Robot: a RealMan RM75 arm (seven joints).
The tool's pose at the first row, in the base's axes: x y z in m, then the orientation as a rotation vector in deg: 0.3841, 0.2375, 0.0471, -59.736, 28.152, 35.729
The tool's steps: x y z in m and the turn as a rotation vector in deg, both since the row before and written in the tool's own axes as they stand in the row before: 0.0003, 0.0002, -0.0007, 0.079, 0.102, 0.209; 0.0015, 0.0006, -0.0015, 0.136, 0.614, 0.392; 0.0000, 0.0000, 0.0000, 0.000, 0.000, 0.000; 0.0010, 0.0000, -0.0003, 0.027, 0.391, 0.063; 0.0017, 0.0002, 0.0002, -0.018, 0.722, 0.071; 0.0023, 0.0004, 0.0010, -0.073, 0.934, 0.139; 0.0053, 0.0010, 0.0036, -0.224, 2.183, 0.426; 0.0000, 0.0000, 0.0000, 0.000, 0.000, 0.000; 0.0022, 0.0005, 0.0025, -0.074, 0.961, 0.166; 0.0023, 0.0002, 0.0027, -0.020, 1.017, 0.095; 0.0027, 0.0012, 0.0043, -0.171, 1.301, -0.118; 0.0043, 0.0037, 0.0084, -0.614, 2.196, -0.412; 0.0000, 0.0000, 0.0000, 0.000, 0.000, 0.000
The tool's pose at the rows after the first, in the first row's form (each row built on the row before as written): 0.3841, 0.2370, 0.0465, -59.658, 28.377, 35.840; 0.3847, 0.2362, 0.0445, -59.673, 29.164, 35.842; 0.3847, 0.2362, 0.0445, -59.673, 29.164, 35.842; 0.3854, 0.2362, 0.0437, -59.775, 29.547, 35.696; 0.3865, 0.2368, 0.0425, -60.035, 30.212, 35.407; 0.3880, 0.2383, 0.0411, -60.407, 31.085, 35.089; 0.3915, 0.2430, 0.0383, -61.296, 33.169, 34.442; 0.3915, 0.2430, 0.0383, -61.296, 33.169, 34.442; 0.3930, 0.2458, 0.0374, -61.666, 34.081, 34.126; 0.3949, 0.2487, 0.0366, -62.019, 35.015, 33.698; 0.3966, 0.2535, 0.0354, -62.664, 36.038, 32.991; 0.3985, 0.2631, 0.0328, -64.104, 37.565, 31.721; 0.3985, 0.2631, 0.0328, -64.104, 37.565, 31.721
